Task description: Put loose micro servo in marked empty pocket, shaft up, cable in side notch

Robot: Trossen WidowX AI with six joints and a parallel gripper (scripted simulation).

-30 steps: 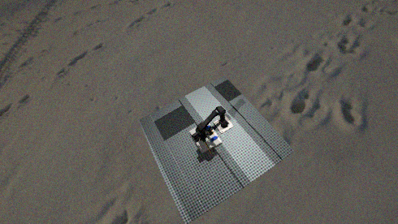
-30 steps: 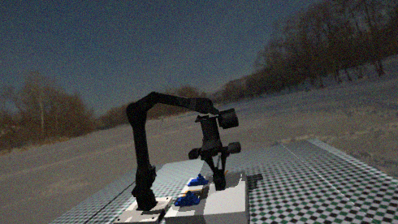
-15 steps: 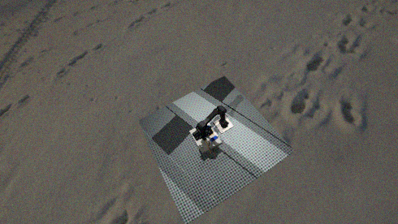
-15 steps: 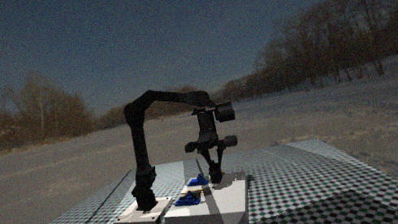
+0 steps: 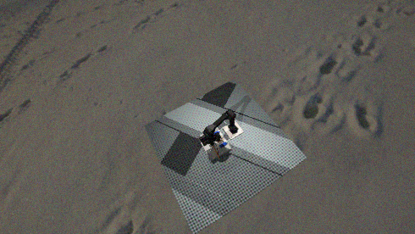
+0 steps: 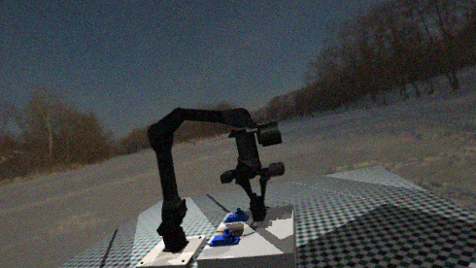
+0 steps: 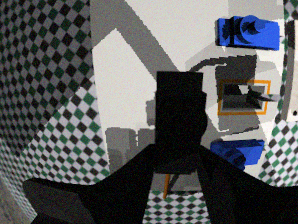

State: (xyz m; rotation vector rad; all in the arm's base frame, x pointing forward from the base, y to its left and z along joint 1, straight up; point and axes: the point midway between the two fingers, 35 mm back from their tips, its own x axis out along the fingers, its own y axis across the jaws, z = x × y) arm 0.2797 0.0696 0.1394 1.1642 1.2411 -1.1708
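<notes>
The white deck lies 2 cm ahead of my gripper tip, 2 cm to the right of it and 10 cm below it.
</notes>
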